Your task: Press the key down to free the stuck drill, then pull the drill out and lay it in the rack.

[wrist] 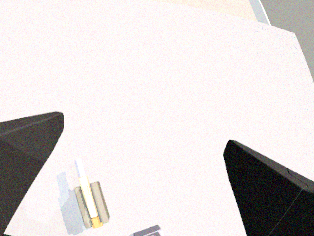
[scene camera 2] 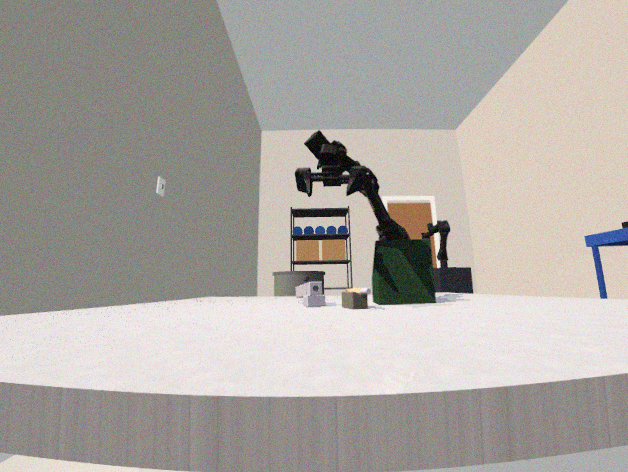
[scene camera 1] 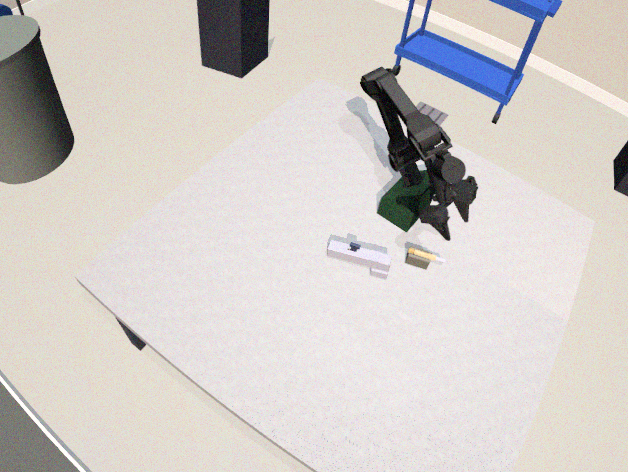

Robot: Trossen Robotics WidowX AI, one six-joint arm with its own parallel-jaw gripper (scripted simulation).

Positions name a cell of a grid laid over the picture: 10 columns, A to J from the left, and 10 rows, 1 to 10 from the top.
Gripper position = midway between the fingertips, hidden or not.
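Observation:
From scene camera 2 you'd see the gripper (scene camera 2: F5), and it's open with nothing held in it. The wrist view has a rack (wrist: D9) in it, along with the gripper (wrist: E6). Scene camera 1 shows the gripper (scene camera 1: H5) too.

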